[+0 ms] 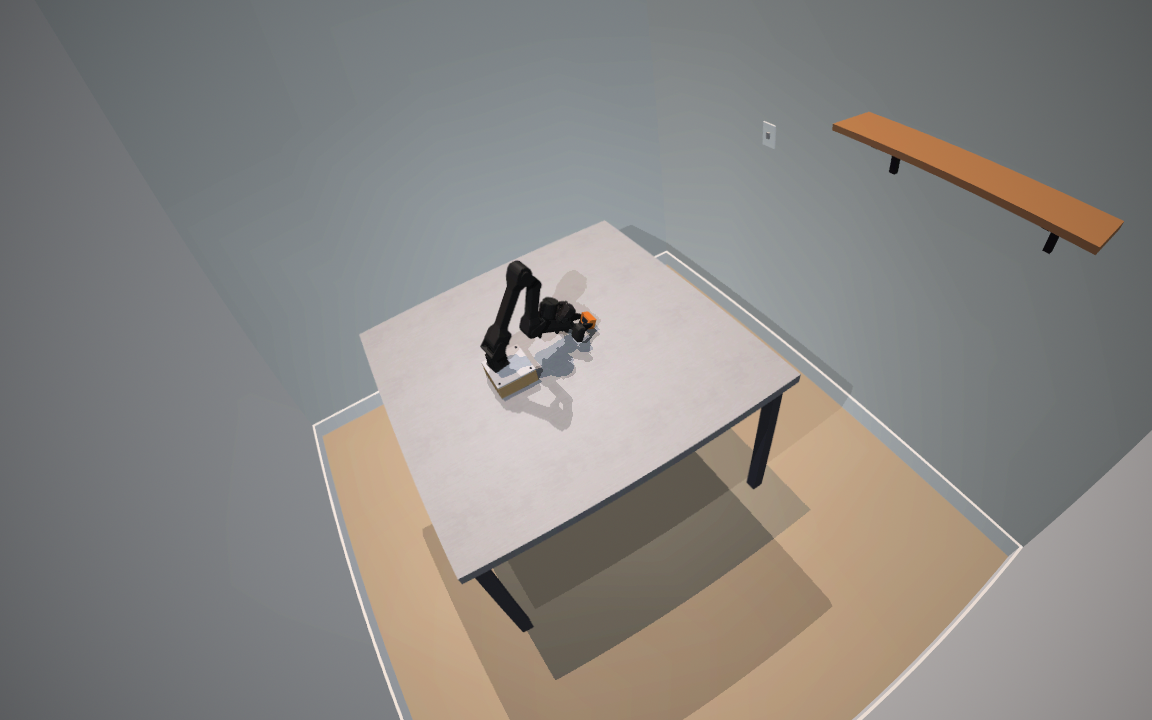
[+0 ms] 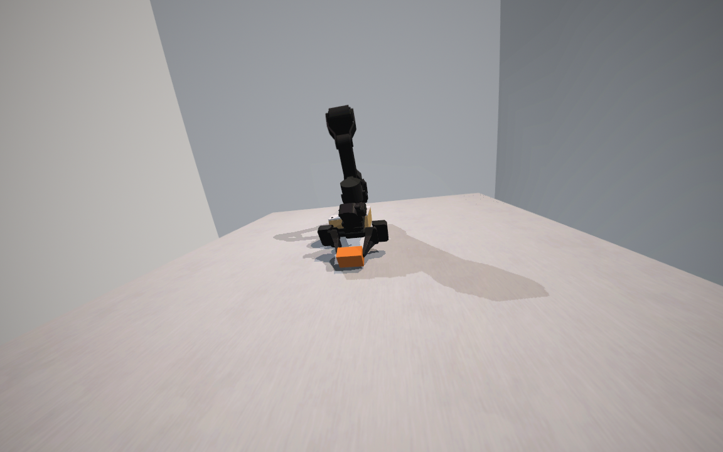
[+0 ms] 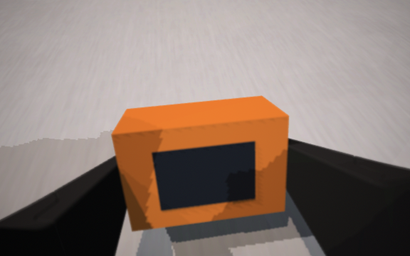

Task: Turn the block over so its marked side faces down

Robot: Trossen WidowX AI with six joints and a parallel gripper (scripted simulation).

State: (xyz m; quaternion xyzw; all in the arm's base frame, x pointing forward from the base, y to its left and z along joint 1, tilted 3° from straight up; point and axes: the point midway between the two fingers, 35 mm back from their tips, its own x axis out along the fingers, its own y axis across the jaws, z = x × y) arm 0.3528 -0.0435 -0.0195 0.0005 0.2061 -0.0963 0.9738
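My gripper tip is now 10 mm past the orange block.
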